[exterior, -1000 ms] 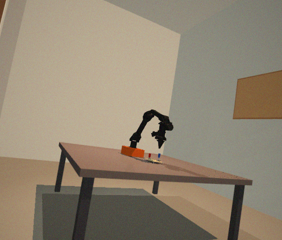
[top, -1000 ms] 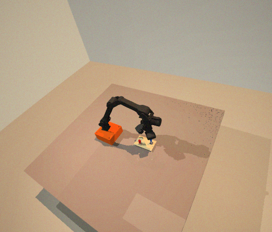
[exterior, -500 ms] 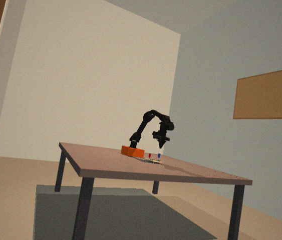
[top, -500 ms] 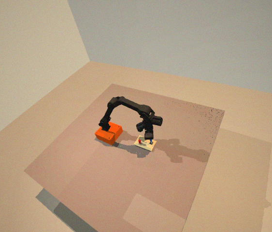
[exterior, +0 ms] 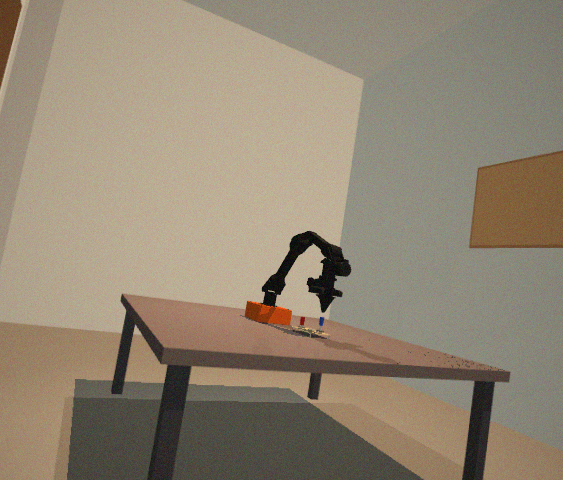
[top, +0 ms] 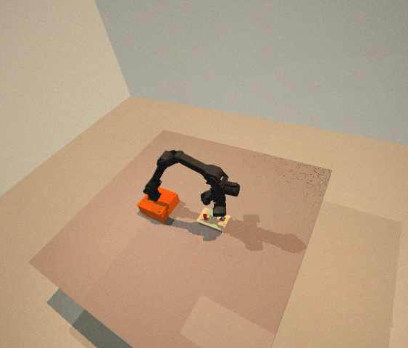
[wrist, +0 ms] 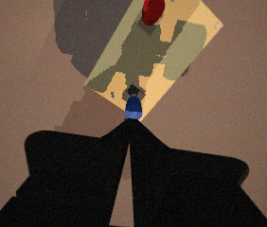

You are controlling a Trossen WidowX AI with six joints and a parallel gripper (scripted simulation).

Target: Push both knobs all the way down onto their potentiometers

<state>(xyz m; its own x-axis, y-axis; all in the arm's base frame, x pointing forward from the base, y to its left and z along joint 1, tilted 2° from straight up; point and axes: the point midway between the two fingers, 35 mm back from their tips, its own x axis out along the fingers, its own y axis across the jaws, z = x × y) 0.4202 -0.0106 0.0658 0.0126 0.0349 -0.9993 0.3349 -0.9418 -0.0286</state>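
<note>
The blue knob lies 30 mm below my gripper tip. Round my gripper tip: red knob (90 mm behind, 50 mm below, 30 mm to the right).
</note>
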